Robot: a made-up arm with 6 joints.
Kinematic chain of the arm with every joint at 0, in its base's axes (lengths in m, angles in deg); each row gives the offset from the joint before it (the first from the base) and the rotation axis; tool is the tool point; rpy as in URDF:
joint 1: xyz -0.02 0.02 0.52 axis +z
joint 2: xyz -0.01 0 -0.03 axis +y
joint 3: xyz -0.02 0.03 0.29 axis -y
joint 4: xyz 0.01 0 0 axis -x
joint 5: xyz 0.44 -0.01 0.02 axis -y
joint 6: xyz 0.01 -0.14 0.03 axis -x
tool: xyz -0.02 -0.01 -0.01 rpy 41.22 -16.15 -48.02
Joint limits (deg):
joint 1: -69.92..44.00
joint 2: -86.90..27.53
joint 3: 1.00..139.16
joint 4: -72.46..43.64
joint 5: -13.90..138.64
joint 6: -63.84..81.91
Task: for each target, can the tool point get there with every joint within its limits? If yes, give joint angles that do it. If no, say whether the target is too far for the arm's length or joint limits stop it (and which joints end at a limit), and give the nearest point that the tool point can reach.
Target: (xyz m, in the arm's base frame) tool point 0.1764 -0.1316 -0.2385
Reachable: no: joint limits stop it (at a limit: joint 1, joint 2, joint 3, joint 4) | nearest point -0.3394 -0.3577 0.0689 | short by 0.642 m
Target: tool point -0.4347 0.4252 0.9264
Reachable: yes | joints -56.22 -36.57 104.02 23.86 106.03 55.45
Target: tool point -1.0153 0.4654 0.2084
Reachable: no: too far | nearest point -0.7050 0.3265 0.3279 | short by 0.360 m
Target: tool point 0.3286 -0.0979 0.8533
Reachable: yes | joints -3.67 -9.50 13.15 -43.31 62.74 -26.01
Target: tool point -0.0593 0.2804 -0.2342
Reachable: no: joint limits stop it (at a limit: joint 1, joint 2, joint 3, joint 4, joint 5, joint 6) | nearest point -0.2348 0.4752 0.0548 | short by 0.390 m
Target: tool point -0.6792 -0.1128 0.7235
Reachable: yes | joints 3.11 -43.27 118.01 27.87 27.88 16.83
